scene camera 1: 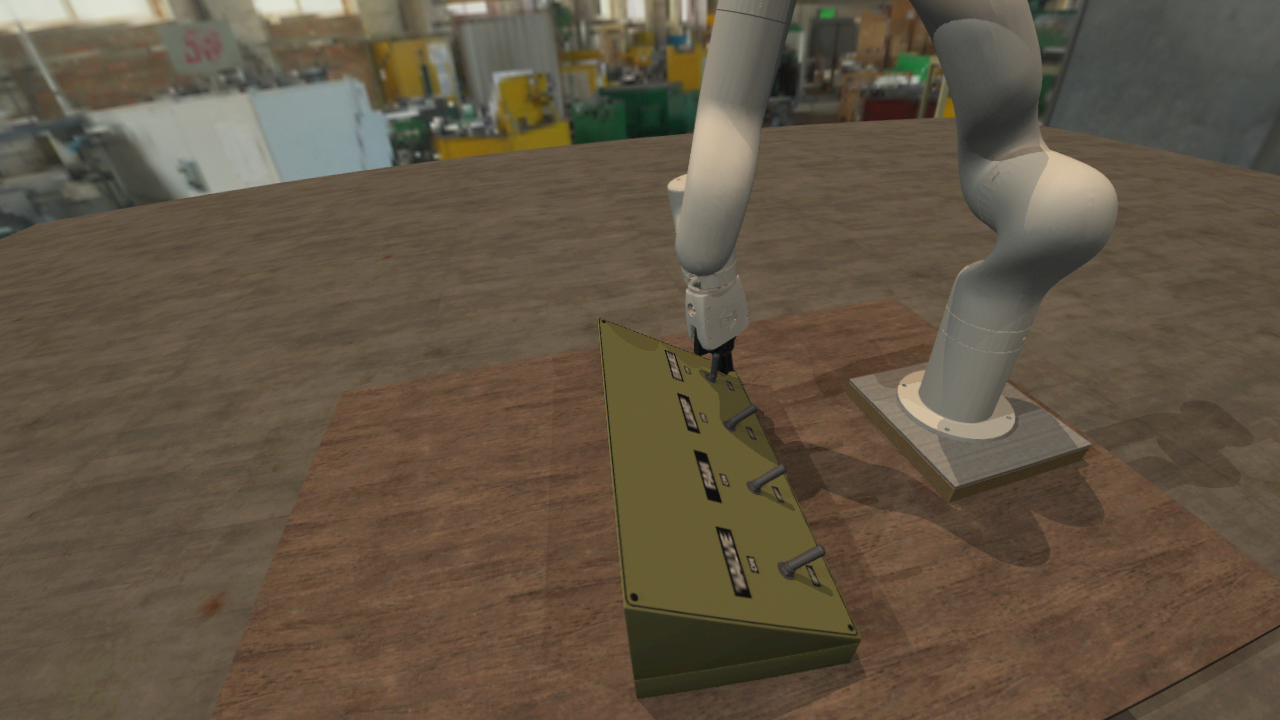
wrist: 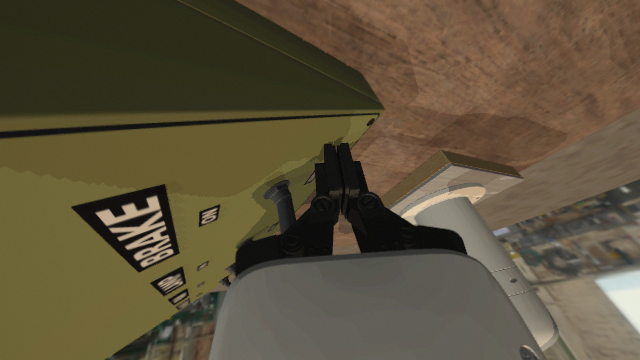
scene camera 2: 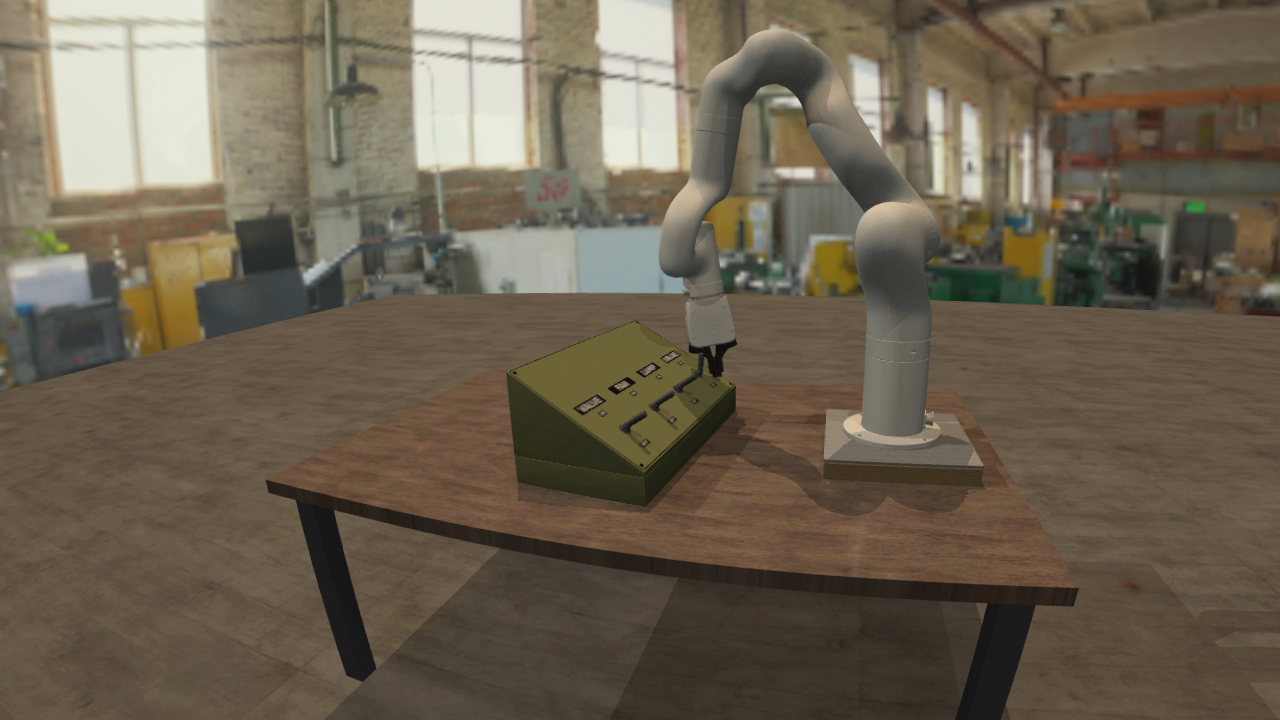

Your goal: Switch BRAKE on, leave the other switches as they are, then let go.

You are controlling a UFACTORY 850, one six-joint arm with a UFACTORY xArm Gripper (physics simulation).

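The olive sloped switch box [scene camera 1: 657, 501] [scene camera 2: 572, 365] [wrist: 60, 260] carries four levers. The BRAKE lever [scene camera 1: 714, 367] [scene camera 2: 700, 363] [wrist: 285, 207], at the far end, stands more upright than the others, roughly square to the panel; its upper end is hidden behind my gripper's linkage in the wrist view. The LAMP lever [scene camera 1: 741, 417] [scene camera 2: 687, 384], FAN lever [scene camera 1: 767, 479] [scene camera 2: 663, 400] and VALVE lever [scene camera 1: 802, 561] [scene camera 2: 632, 420] lean toward their lower, OFF side. My gripper [scene camera 1: 728, 368] [scene camera 2: 716, 373] [wrist: 334, 158] is shut and empty, its tips low on the OFF side of BRAKE, close to the panel.
The box stands on a brown wooden table [scene camera 1: 429, 537] [scene camera 2: 402, 456] [wrist: 480, 50]. The arm's base plate [scene camera 1: 966, 461] [scene camera 2: 904, 447] [wrist: 450, 172] is on the gripper's side of the box. The LAMP lever is the BRAKE lever's nearest neighbour.
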